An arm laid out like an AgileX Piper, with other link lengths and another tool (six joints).
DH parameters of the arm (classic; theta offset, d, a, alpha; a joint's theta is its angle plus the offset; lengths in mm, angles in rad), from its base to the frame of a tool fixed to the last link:
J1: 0 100.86 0 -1.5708
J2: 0.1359 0 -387.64 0
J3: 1.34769 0 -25.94 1.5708
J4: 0 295.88 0 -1.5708
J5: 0 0 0 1.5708
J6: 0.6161 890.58 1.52 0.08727
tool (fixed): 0 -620.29 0 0
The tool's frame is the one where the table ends.
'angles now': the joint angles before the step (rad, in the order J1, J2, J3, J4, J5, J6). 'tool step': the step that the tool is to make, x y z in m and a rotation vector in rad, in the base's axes. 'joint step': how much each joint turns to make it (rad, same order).
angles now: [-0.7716 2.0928 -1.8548 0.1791 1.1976 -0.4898]
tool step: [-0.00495 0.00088 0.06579 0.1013 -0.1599 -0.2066]
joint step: [-0.0597 -0.1175 0.0643 0.1530 -0.0171 0.1320]
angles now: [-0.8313 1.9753 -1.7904 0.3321 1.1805 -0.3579]
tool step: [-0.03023 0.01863 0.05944 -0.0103 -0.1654 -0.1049]
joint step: [-0.0530 -0.2088 0.2224 0.1301 -0.1346 -0.0153]
